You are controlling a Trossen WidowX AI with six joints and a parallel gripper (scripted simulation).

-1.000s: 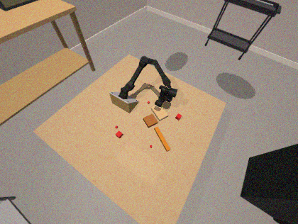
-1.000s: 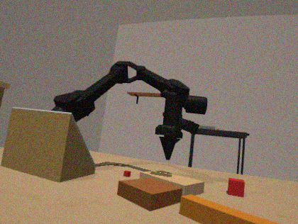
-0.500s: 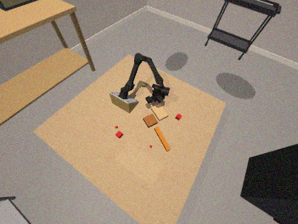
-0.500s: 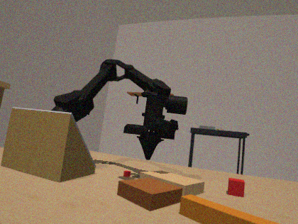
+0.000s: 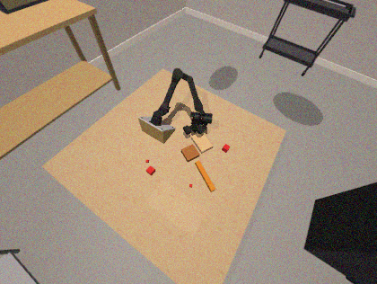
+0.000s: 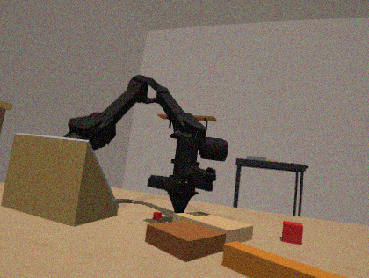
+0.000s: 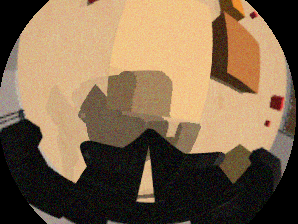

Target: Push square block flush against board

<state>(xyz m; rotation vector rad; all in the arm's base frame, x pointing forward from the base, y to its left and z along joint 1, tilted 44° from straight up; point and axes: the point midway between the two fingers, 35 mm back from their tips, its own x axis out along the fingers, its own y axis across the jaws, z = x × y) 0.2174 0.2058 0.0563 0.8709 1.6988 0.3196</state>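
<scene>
Right now my gripper tip is 10 cm short of the pale flat slab and 4 cm to the left of it. Also, from my gripper tip: brown square block: 17 cm to the right, 8 cm ahead; orange board: 26 cm ahead, 25 cm to the right, 1 cm above.
</scene>
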